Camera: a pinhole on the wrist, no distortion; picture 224 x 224 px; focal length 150.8 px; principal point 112.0 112.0 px. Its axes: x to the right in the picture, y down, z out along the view. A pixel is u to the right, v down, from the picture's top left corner.
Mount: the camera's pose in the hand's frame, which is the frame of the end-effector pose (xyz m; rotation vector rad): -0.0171 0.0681 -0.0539 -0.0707 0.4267 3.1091
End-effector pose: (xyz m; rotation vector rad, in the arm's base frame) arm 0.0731 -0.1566 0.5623 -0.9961 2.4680 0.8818
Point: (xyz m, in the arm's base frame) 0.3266 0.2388 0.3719
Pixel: 195 192
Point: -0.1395 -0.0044 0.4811
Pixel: 17 59
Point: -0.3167 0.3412 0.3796
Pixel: 71 42
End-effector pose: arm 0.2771 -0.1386 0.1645 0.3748 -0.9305 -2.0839
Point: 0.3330 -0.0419 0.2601
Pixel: 205 162
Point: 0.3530 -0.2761 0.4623
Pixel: outside the picture
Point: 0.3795 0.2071 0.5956
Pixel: 193 103
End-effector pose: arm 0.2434 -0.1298 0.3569 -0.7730 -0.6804 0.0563
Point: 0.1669 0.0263 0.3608
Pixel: 102 132
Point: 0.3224 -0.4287 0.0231
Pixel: behind the camera
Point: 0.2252 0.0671 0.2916
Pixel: 86 54
